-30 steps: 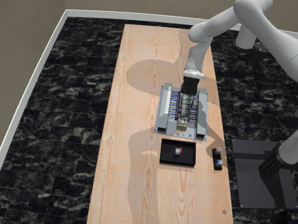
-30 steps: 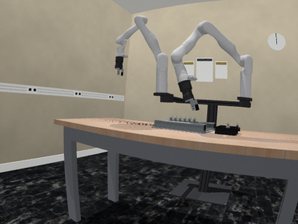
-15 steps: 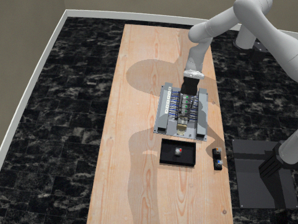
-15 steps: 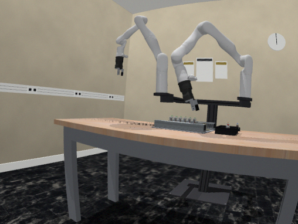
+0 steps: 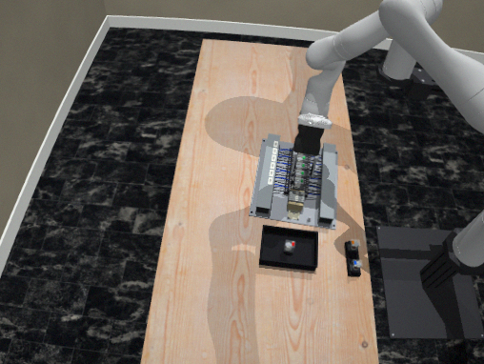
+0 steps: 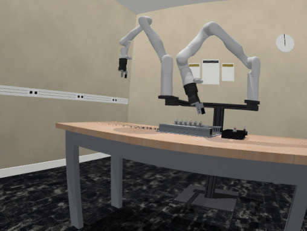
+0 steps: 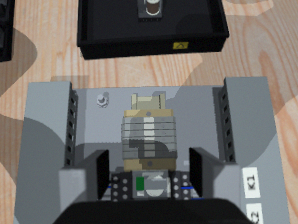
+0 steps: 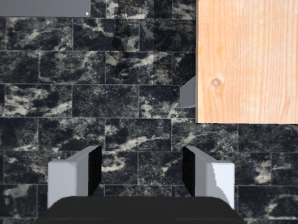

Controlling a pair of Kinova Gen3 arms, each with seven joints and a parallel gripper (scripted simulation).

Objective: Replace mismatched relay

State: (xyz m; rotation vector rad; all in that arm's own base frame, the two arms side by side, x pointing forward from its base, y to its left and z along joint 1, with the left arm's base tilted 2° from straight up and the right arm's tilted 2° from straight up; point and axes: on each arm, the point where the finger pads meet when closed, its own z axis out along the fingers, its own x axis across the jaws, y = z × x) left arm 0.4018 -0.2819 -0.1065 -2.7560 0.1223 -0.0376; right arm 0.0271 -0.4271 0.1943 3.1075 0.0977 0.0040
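My left gripper is now 10 cm above the relay panel, 5 cm to the left of it and 1 cm past it. Also, from my left hand: spare rack 24 cm to the left, 14 cm behind, 12 cm below; then black parts tray 20 cm to the left, 11 cm below, 5 cm ahead.
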